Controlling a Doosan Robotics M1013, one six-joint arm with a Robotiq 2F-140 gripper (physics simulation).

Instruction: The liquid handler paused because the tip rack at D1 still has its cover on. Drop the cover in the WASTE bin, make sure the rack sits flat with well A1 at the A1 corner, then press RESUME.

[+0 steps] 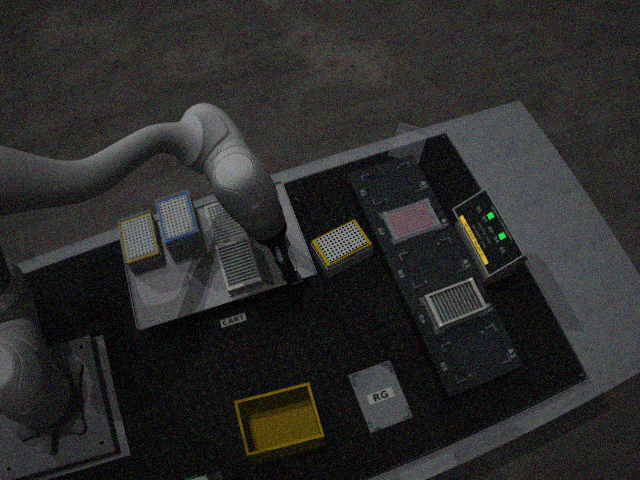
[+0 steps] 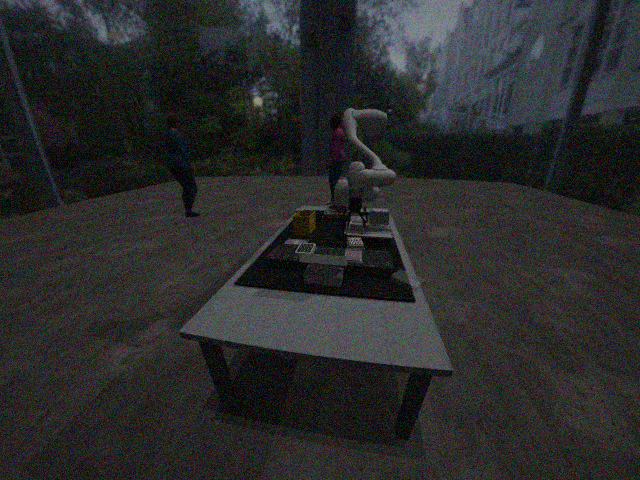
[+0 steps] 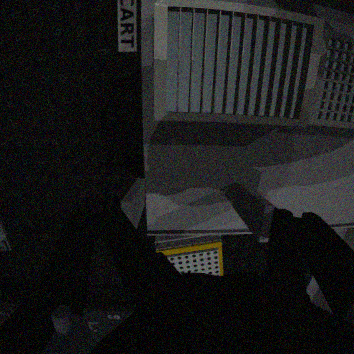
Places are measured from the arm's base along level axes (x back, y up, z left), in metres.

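Where they show: gripper, fingertip midpoint: (image 1: 290,263) (image 2: 354,233) (image 3: 189,192); arm's base at its link origin: (image 1: 51,401) (image 2: 342,209).
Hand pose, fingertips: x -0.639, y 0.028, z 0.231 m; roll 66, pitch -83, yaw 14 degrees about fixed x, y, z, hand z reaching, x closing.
Things, the pixels of their top centre, and the offset from my fingertips. "*": a spot on its surface instead. Level surfaces: height alone.
- yellow-rimmed tip rack at its top centre: (image 3: 193,281) (image 1: 341,241) (image 2: 355,240) dx -0.131, dy +0.005, dz +0.030 m
- dark deck at its surface level: dy -0.007 m
- pink plate at its top centre: (image 1: 412,218) (image 2: 353,254) dx -0.316, dy +0.008, dz +0.052 m
- white ribbed reservoir at its top centre: (image 1: 456,301) (image 2: 305,247) dx -0.350, dy +0.025, dz -0.193 m
- yellow waste bin at its top centre: (image 1: 278,418) (image 2: 304,213) dx +0.090, dy +0.075, dz -0.379 m
- control panel at a spot on its surface: (image 1: 488,232) * dx -0.472, dy +0.061, dz -0.055 m
- yellow-rimmed rack at its top centre: (image 1: 137,235) dx +0.354, dy +0.070, dz +0.118 m
- blue-rimmed rack at its top centre: (image 1: 175,214) (image 2: 380,209) dx +0.247, dy +0.103, dz +0.132 m
- grey RG pad at its top centre: (image 1: 380,395) (image 2: 296,241) dx -0.137, dy -0.046, dz -0.349 m
My gripper (image 1: 281,256) (image 2: 359,214) (image 3: 189,192) is open and empty. It hangs low over the right edge of the grey cart tray (image 1: 165,305) (image 3: 211,161). A yellow-rimmed tip rack (image 1: 341,241) (image 2: 354,241) (image 3: 197,261) stands on the black mat just right of the gripper, between the cart and the dark deck (image 1: 439,252). The deck carries a pink plate (image 1: 410,219) and a white ribbed reservoir (image 1: 454,302). The yellow waste bin (image 1: 279,418) (image 2: 305,222) stands at the front. The control panel (image 1: 488,232) with two green lights sits right of the deck. I cannot make out a cover.
On the cart stand a yellow-rimmed rack (image 1: 139,242), a blue-rimmed rack (image 1: 177,219) and a ribbed reservoir (image 1: 238,260) (image 3: 232,63) close beside the arm. A grey RG pad (image 1: 379,396) lies near the bin. Two people (image 2: 180,165) (image 2: 336,150) stand beyond the table.
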